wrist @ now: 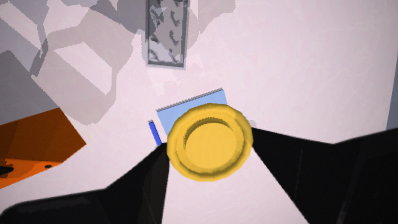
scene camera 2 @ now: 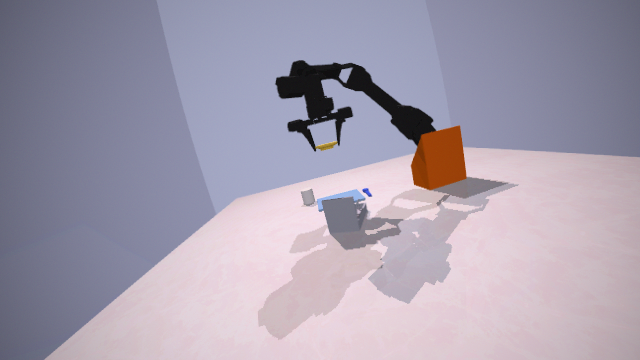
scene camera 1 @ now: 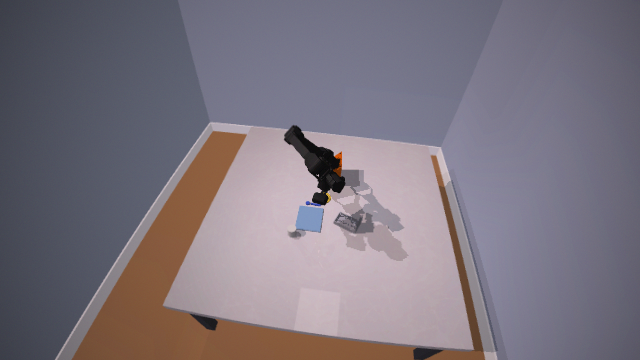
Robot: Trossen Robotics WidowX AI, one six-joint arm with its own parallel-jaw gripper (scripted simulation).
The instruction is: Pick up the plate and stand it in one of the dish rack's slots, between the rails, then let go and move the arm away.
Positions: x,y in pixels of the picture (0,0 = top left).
my gripper: holds a yellow plate (wrist: 211,141)
